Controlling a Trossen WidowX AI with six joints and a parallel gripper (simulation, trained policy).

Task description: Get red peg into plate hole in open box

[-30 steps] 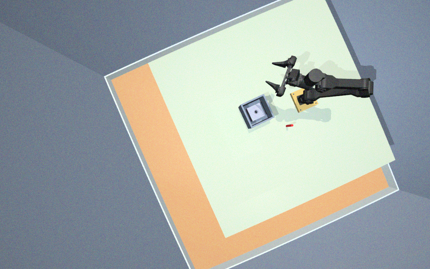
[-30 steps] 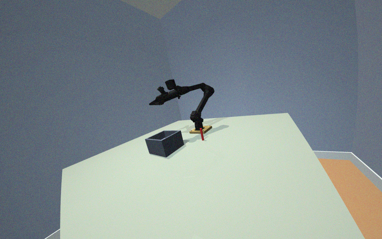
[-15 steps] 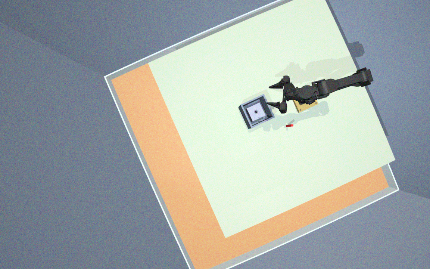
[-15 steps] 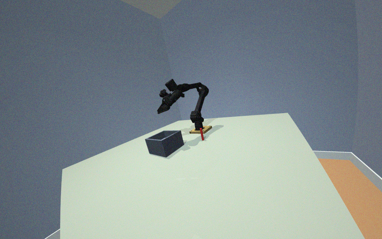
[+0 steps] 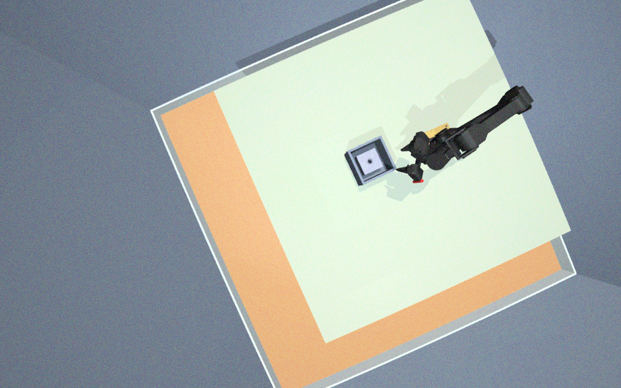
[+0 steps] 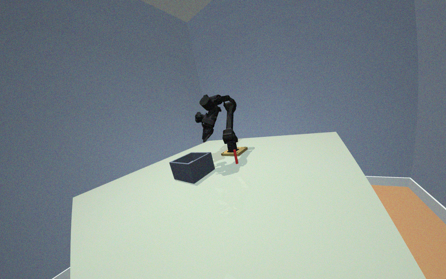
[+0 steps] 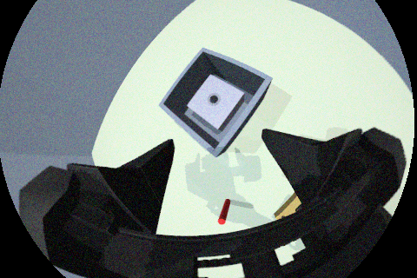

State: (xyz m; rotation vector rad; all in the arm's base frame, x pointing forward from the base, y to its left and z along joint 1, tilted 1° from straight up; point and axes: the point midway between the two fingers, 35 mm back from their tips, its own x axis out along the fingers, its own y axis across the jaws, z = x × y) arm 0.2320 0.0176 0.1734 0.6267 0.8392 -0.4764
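Now: gripper tip 100 mm past the red peg, 120 mm to the right of it and 120 mm above it. Also, from my gripper tip: light plate 80 mm ahead, 40 mm to the right, 120 mm below; dark box 80 mm ahead, 40 mm to the right, 140 mm below.
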